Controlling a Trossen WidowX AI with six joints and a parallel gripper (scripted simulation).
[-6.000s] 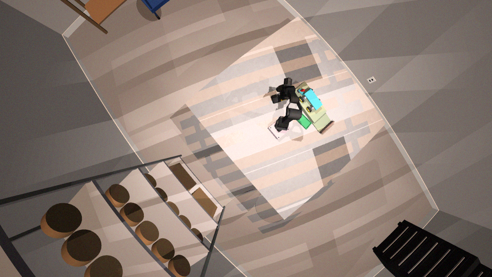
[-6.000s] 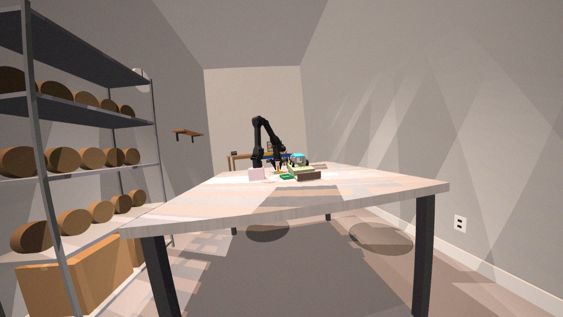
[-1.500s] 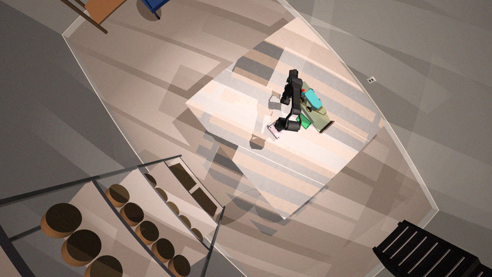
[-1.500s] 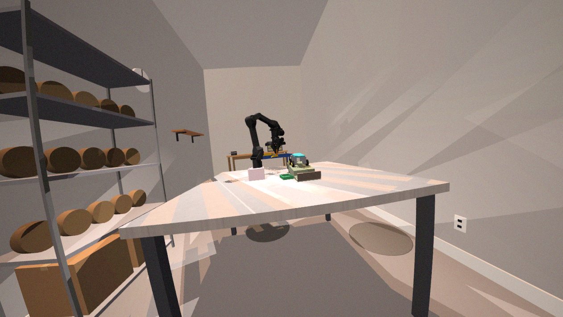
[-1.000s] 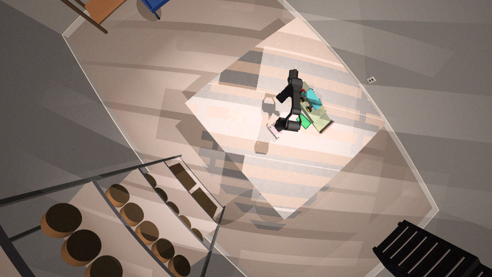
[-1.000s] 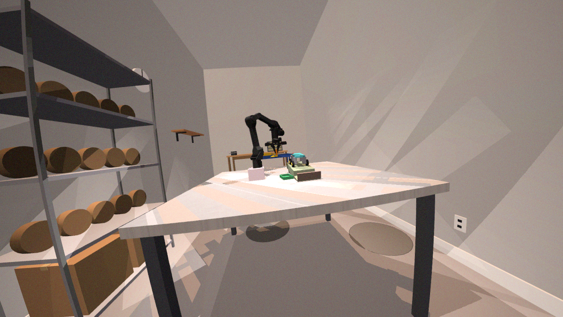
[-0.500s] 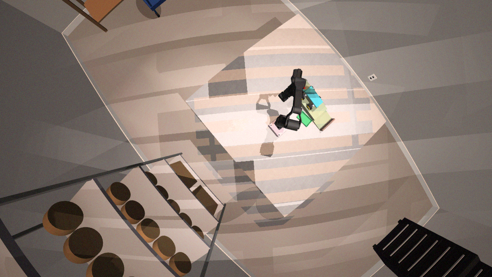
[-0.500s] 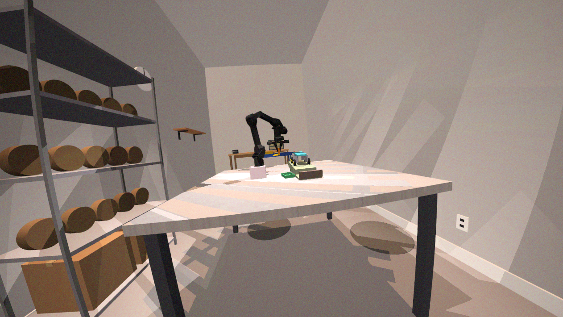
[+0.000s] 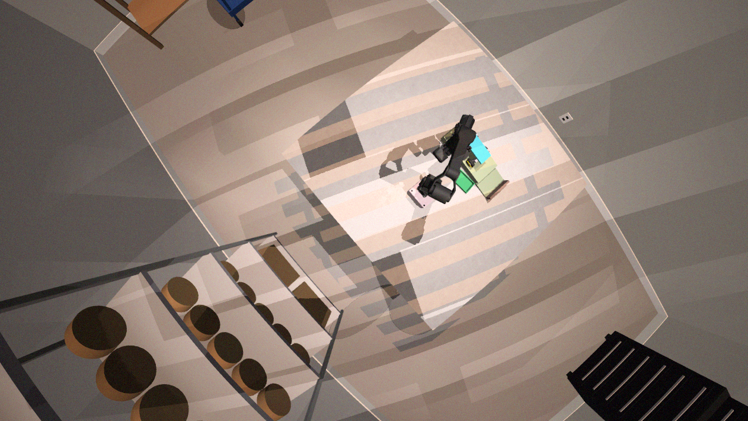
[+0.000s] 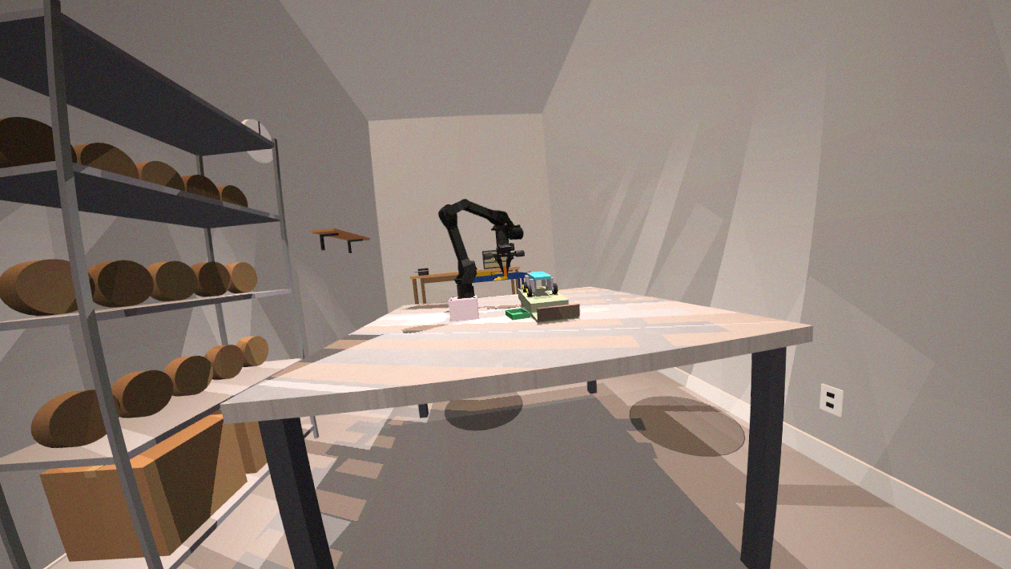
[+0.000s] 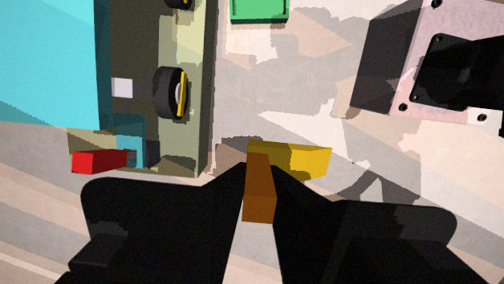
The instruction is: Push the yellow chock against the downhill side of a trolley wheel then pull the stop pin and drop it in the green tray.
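My gripper tip is 11 cm short of the stop pin, 3 cm to the right of it and 4 cm above it. The rest, counted from my gripper tip: yellow chock 2 cm behind, 1 cm below; then green tray 3 cm ahead, 19 cm to the right, 18 cm below; then trolley 14 cm ahead, 8 cm to the right, 6 cm below.
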